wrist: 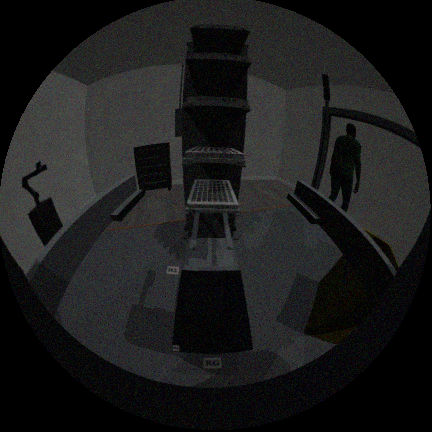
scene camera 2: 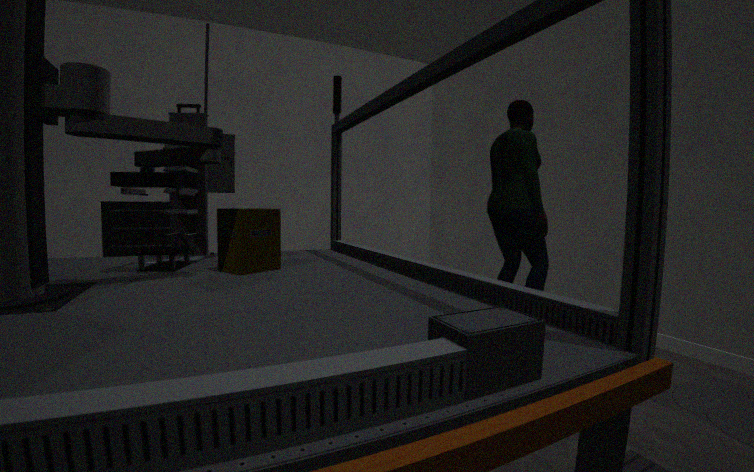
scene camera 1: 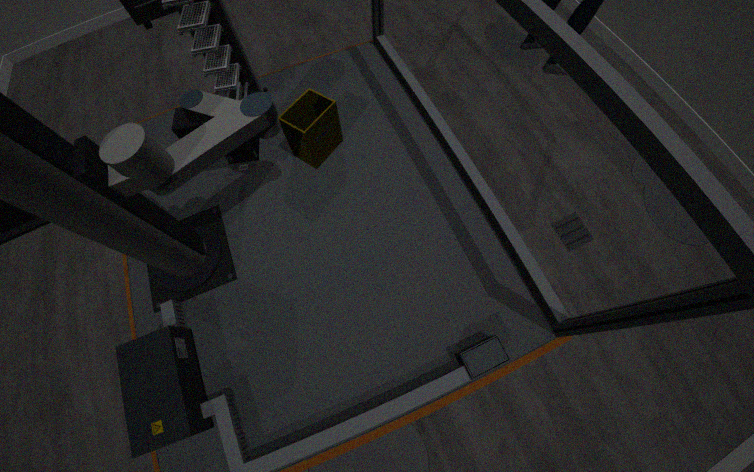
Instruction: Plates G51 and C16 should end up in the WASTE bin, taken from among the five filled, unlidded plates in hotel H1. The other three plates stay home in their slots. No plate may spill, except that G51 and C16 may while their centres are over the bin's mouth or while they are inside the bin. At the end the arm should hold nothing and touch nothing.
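Places are measured from the arm's base along level axes (x ahead, y left, z up), in metres.
Where they show: gripper, fingertip midpoint: [wrist: 217, 182] [scene camera 2: 168, 192] [scene camera 1: 215, 88]; arm's base, origin of the base link: [scene camera 2: 5, 304] [scene camera 1: 189, 257].
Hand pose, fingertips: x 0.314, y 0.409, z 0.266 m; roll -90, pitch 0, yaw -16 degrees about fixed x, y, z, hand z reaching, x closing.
Observation:
Things, the pixels of their top centre, and the offset from my fingertips. "*": a spot on its surface instead.
- lowest plate, middle of its top: [wrist: 211, 188] [scene camera 2: 181, 209] [scene camera 1: 226, 75] 0.033 m ahead, 0.128 m left, 0.058 m down
- yellow WASTE bin, middle of its top: [wrist: 386, 259] [scene camera 2: 249, 208] [scene camera 1: 306, 109] 0.254 m ahead, 0.178 m right, 0.053 m down
- dark block, middle of its top: [wrist: 211, 306] [scene camera 2: 165, 246] [scene camera 1: 237, 133] 0.013 m back, 0.038 m right, 0.183 m down
- RG label, surface spot: [wrist: 212, 363] * 0.040 m back, 0.143 m right, 0.253 m down
- grey box, middle of its top: [scene camera 2: 487, 318] [scene camera 1: 485, 356] 0.436 m ahead, 1.077 m right, 0.178 m down
Hotel H1 [scene camera 1: 233, 48] [wrist: 215, 125] is a tall dark column of slots. Several filled plates stick out of it in a staircase in scene camera 1. In the wrist view the lowest plate [wrist: 212, 192] and the one above it [wrist: 214, 151] show their wells from above; higher plates show their front edges or undersides. Their labels are too dark to read. My gripper [wrist: 217, 182] is open and empty, in front of the hotel, its fingers wide apart to the left and right of the column. Scene camera 1 hides its fingertips. The yellow WASTE bin [scene camera 1: 311, 136] [scene camera 2: 253, 239] [wrist: 342, 295] stands to the right.
A dark block [wrist: 212, 310] with an RG label [wrist: 212, 363] stands below, in front of the hotel. A slotted rack [wrist: 153, 167] is behind at left. A grey box [scene camera 1: 485, 356] [scene camera 2: 489, 347] sits at the table's corner. A person [scene camera 2: 517, 183] [wrist: 345, 162] is behind the guard frame.

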